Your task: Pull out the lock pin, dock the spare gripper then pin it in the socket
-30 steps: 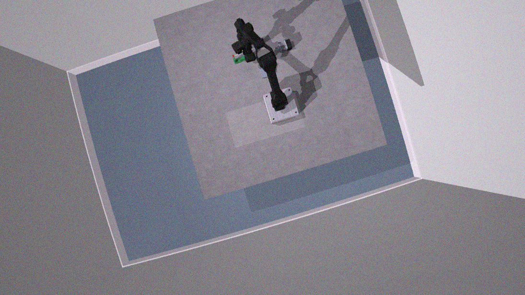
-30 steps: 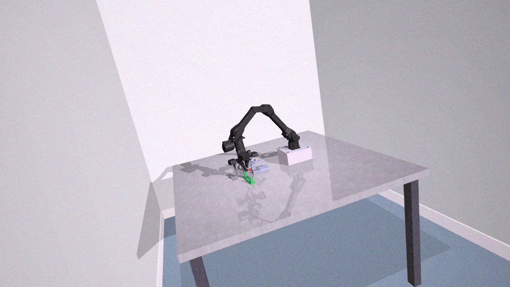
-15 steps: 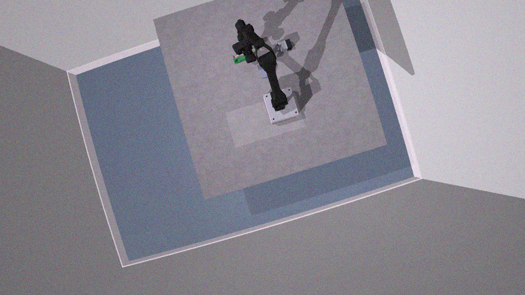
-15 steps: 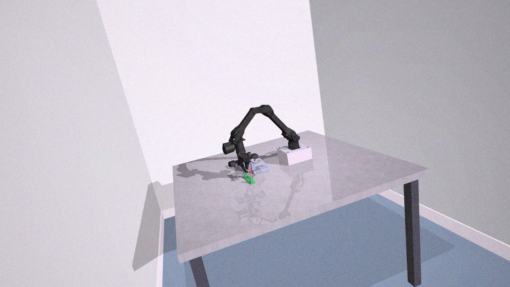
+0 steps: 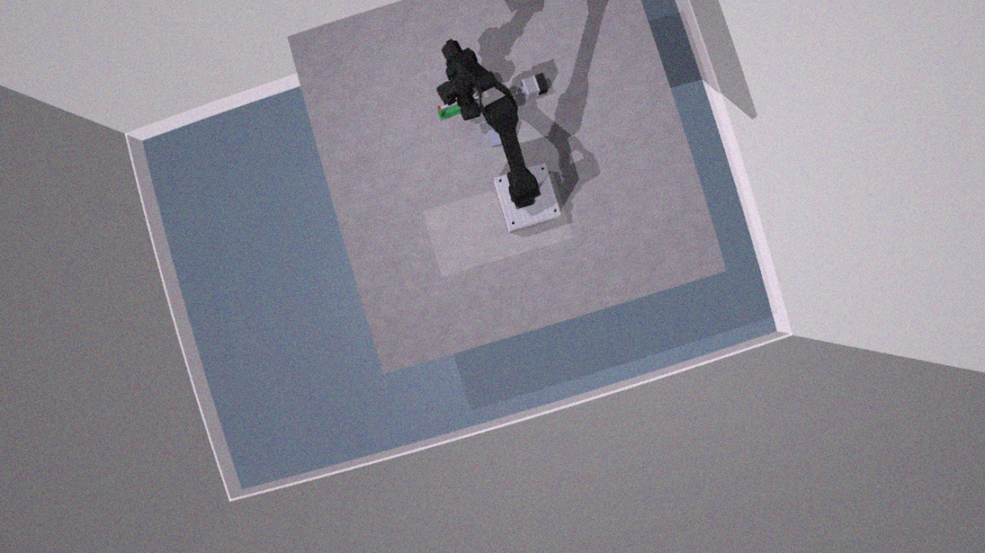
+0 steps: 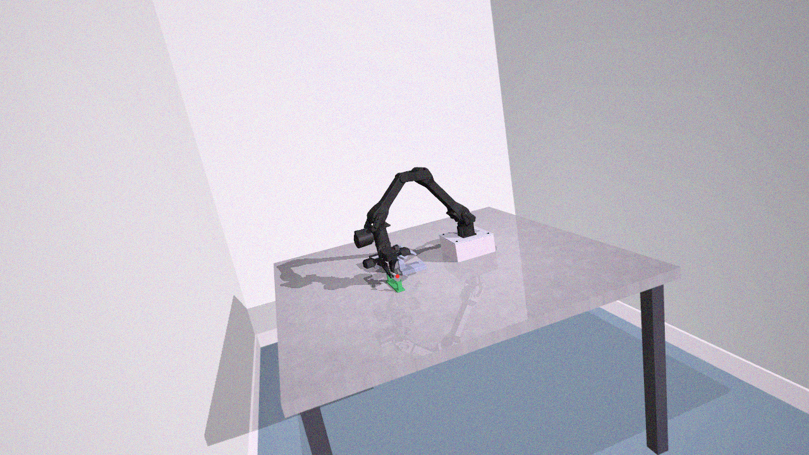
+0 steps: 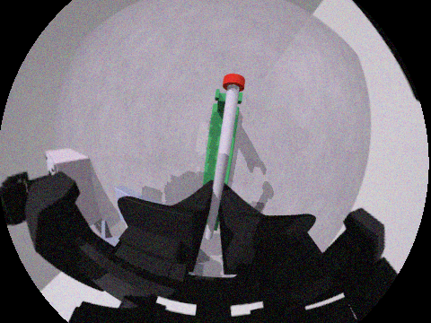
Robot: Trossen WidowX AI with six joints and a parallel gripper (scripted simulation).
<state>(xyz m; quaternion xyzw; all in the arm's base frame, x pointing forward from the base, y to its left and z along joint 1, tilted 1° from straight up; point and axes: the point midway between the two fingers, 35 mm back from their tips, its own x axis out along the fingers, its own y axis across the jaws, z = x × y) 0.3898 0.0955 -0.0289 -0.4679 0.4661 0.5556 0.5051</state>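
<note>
Right now my gripper tip is 2 cm to the right of the green cradle. Round my gripper tip: grey mount 10 cm behind, 10 cm to the right, 3 cm above; then spare gripper 1 cm behind, 25 cm to the right, 1 cm below.
</note>
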